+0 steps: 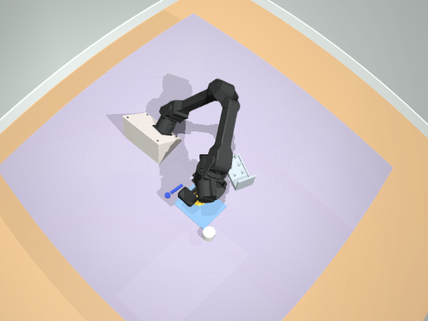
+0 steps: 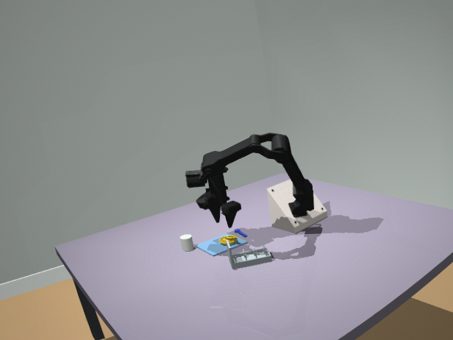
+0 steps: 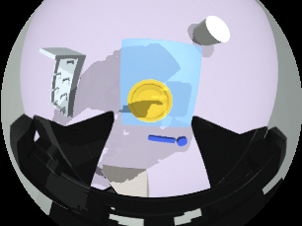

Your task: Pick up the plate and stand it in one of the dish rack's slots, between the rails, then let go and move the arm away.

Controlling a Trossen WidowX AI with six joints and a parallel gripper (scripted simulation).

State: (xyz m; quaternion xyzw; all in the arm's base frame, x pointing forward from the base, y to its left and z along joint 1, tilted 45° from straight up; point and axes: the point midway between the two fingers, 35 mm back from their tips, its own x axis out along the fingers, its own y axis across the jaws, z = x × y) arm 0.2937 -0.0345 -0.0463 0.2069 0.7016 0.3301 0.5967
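My gripper tip is now 1 cm past the yellow plate and 6 cm above it. Also, from my gripper tip: blue spoon 9 cm behind, 6 cm to the right, 7 cm below; grey dish rack 1 cm ahead, 19 cm to the left, 6 cm below; white cup 13 cm ahead, 7 cm to the right, 5 cm below.
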